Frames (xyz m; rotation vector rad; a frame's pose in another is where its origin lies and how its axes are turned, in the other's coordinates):
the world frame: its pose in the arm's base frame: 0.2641 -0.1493 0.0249 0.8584 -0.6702 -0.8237
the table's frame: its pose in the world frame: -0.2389 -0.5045 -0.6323 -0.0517 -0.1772 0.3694
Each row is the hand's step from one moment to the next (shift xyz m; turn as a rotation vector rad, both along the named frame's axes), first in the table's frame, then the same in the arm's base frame.
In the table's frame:
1: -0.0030 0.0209 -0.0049 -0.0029 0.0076 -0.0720
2: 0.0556 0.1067 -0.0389 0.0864 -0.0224 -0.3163
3: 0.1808 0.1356 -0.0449 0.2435 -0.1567 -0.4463
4: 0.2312 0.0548 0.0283 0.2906 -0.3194 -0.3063
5: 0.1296 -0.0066 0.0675 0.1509 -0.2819 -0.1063
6: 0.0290 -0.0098 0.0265 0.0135 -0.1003 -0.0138
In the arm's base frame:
1: 0.0070 0.0177 0.0104 0.0619 0.0227 -0.0301
2: 0.0812 0.0445 0.0861 0.3075 -0.0070 -0.1157
3: 0.1515 -0.0198 0.1725 0.4663 -0.1802 -0.1821
4: 0.0963 -0.1263 0.1790 0.3357 -0.3558 -0.2025
5: 0.0022 -0.1078 0.0988 0.1056 -0.2769 -0.1604
6: -0.0110 -0.0324 0.0217 -0.0020 -0.0761 -0.0681

